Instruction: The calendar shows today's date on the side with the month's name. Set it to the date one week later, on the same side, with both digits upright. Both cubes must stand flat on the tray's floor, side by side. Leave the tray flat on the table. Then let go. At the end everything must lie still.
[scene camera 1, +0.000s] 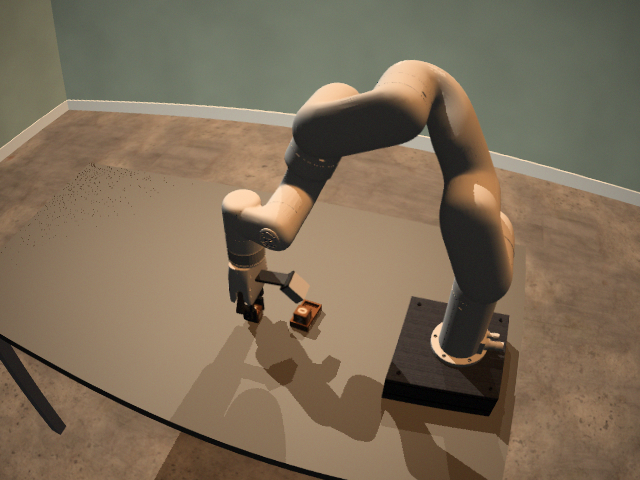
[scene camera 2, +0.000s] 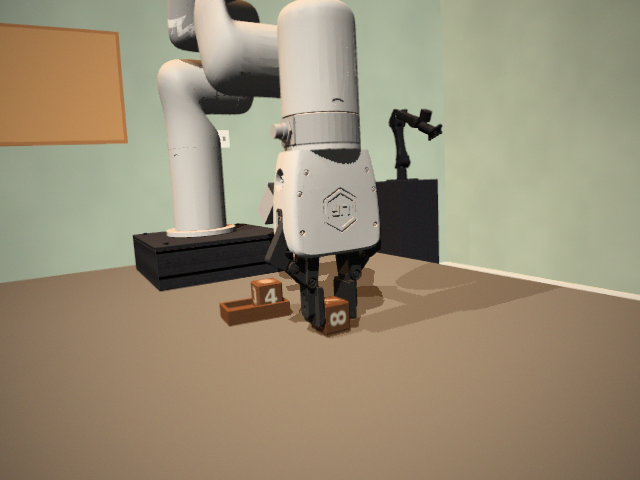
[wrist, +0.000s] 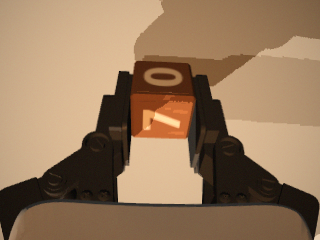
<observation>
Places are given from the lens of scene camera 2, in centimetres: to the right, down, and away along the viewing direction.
my gripper (scene camera 2: 330, 319): 1, 8, 46
brown cube (scene camera 2: 337, 315): 2, 8, 44
brown cube (scene camera 2: 265, 291): -6, 6, 51
brown tray (scene camera 2: 237, 312): -9, 8, 50
</observation>
